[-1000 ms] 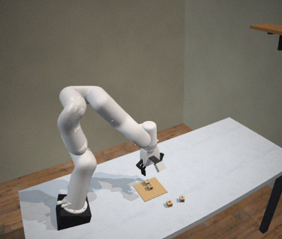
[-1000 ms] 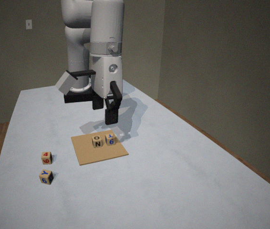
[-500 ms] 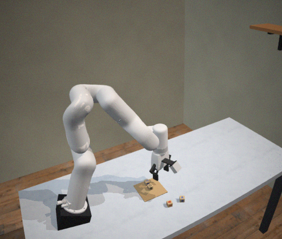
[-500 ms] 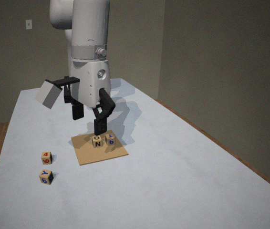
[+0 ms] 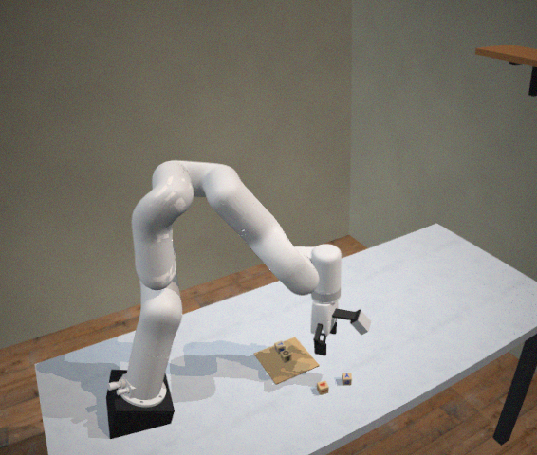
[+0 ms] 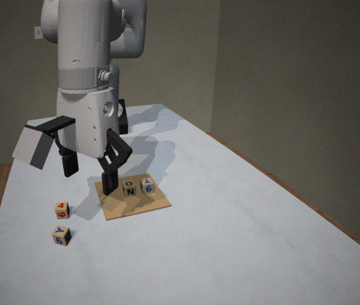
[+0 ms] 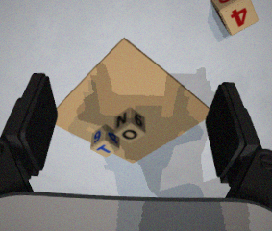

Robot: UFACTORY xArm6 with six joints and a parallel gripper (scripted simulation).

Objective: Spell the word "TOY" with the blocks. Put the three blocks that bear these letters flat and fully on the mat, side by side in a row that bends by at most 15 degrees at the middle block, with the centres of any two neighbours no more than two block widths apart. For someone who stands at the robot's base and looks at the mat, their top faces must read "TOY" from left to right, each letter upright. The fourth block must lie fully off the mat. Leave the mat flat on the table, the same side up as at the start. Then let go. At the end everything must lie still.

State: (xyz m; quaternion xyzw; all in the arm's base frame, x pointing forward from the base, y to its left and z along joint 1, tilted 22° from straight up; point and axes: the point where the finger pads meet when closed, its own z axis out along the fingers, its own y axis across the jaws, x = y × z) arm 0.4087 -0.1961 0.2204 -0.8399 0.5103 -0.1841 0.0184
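The Y block lies 10 mm ahead of my hand, 80 mm to the right of it and 100 mm below it. Round my hand: tan mat 60 mm behind, 100 mm to the left, 110 mm below.
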